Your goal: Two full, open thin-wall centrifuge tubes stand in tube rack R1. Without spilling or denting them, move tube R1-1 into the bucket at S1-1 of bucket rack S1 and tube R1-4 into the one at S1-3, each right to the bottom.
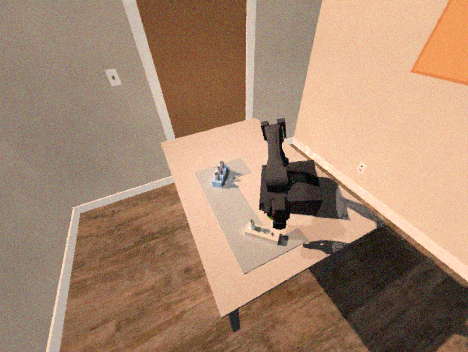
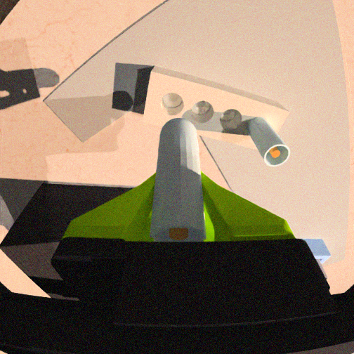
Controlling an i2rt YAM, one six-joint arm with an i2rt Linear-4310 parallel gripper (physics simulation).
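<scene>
My gripper point(image 1: 280, 223) point(image 2: 178, 178) is shut on a grey thin-wall tube point(image 2: 179, 150). The tube's rounded bottom points away from the gripper, above and beside the cream tube rack point(image 1: 261, 237) point(image 2: 162, 82); the height gap is hard to judge. Three round wells of this rack show empty. The other tube point(image 1: 252, 224) point(image 2: 264, 135) stands in the rack's end well, its open mouth showing orange inside. The blue bucket rack point(image 1: 218, 184) point(image 2: 316, 247) stands farther back on the mat, with small grey buckets point(image 1: 222, 165) upright in it. Its position labels cannot be read.
A dark block point(image 1: 283, 240) point(image 2: 131, 82) adjoins the end of the cream rack opposite the standing tube. Both racks are on a grey mat point(image 1: 218, 205) point(image 2: 280, 40) on the pale table point(image 1: 225, 292). The arm's black base point(image 1: 300, 185) stands right of the mat.
</scene>
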